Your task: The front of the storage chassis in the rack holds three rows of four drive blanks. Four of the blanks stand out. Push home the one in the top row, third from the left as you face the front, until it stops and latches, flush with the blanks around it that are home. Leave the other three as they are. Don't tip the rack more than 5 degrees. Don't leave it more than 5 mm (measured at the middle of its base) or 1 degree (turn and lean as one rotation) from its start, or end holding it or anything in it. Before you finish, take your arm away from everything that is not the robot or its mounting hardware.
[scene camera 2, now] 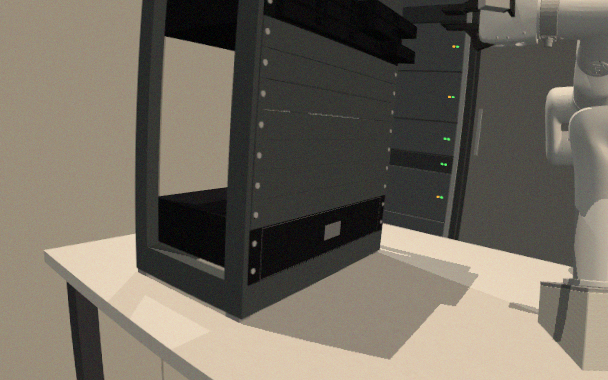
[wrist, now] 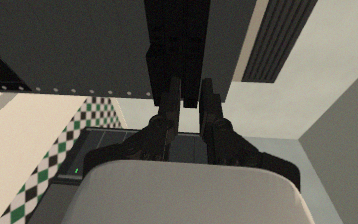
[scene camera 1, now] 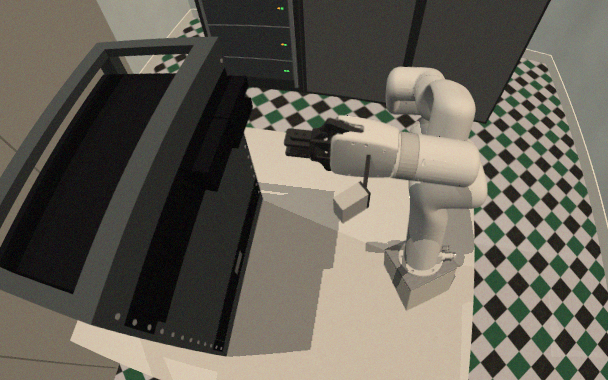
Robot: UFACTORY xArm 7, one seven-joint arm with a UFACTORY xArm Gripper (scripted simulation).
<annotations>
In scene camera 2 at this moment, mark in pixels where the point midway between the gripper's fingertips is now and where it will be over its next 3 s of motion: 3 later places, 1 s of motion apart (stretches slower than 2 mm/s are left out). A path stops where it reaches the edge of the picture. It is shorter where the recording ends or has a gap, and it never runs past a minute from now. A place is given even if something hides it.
The gripper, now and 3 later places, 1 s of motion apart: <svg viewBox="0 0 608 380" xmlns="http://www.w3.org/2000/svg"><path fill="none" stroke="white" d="M443 18L407 11L386 12L377 13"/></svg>
</annotations>
